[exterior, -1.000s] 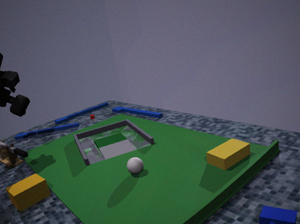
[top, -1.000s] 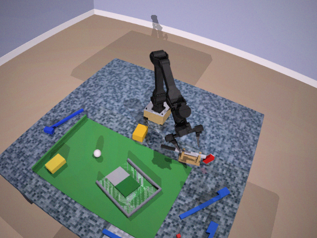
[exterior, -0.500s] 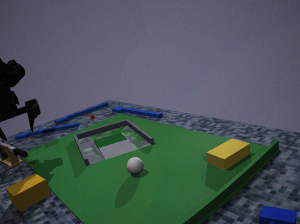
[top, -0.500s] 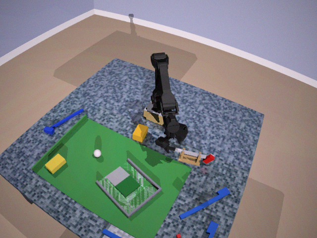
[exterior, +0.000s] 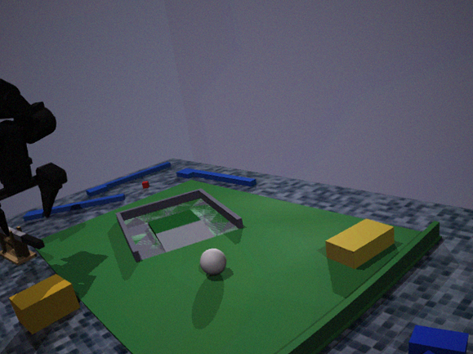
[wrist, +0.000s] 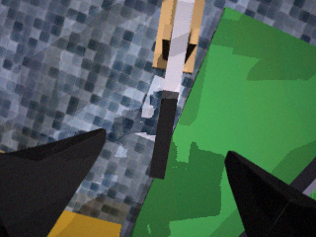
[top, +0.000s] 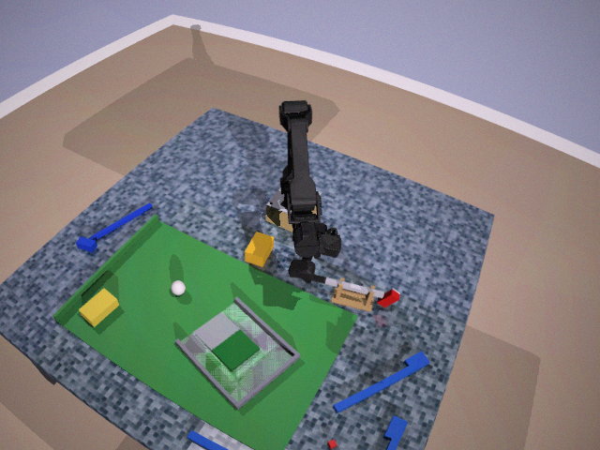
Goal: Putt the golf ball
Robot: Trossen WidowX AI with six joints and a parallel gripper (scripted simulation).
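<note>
My gripper tip is 4 cm past the red putter, 10 cm to the right of it and 4 cm above it. Also, from my gripper tip: wooden stand: 5 cm behind, 12 cm to the left, 6 cm below; green felt: 28 cm ahead, 17 cm to the right, 9 cm below; white golf ball: 25 cm ahead, 29 cm to the right, 7 cm below.
</note>
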